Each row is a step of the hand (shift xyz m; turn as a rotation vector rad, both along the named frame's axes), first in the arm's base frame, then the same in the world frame.
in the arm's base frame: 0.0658 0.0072 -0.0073 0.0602 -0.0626 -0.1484
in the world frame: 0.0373 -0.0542 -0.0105 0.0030 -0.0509 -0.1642
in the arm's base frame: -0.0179 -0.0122 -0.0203 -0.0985 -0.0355 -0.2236
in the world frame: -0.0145 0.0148 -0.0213 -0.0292 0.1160 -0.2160
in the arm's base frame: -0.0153 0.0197 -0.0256 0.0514 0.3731 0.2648
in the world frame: 0.0155 0.0267 -0.0180 0.2933 0.0577 0.3502
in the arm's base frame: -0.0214 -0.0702 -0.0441 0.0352 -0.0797 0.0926
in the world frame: -0.0616 -0.0015 -0.0594 -0.0725 -0.0821 0.0645
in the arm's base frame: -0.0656 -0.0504 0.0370 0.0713 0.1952 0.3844
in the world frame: -0.0809 0.0304 0.0274 0.1229 -0.0567 0.4155
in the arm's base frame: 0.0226 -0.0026 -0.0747 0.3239 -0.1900 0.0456
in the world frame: 0.0232 -0.0068 -0.0742 -0.0292 -0.3756 -0.0341
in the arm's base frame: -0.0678 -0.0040 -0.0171 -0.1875 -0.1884 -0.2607
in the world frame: -0.0304 0.0620 -0.0119 -0.1945 0.1391 -0.2854
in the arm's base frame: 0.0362 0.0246 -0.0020 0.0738 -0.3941 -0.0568
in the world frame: 0.0381 -0.0216 0.0017 -0.2980 -0.2178 -0.1666
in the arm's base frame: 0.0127 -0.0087 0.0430 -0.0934 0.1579 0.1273
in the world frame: -0.0107 -0.0232 0.0379 0.0693 0.1239 0.1723
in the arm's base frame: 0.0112 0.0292 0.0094 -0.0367 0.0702 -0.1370
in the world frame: 0.0285 0.0003 0.0159 0.0727 0.0881 -0.1096
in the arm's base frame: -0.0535 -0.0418 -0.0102 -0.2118 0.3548 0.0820
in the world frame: -0.0583 0.0323 -0.0166 0.1967 0.3195 0.1916
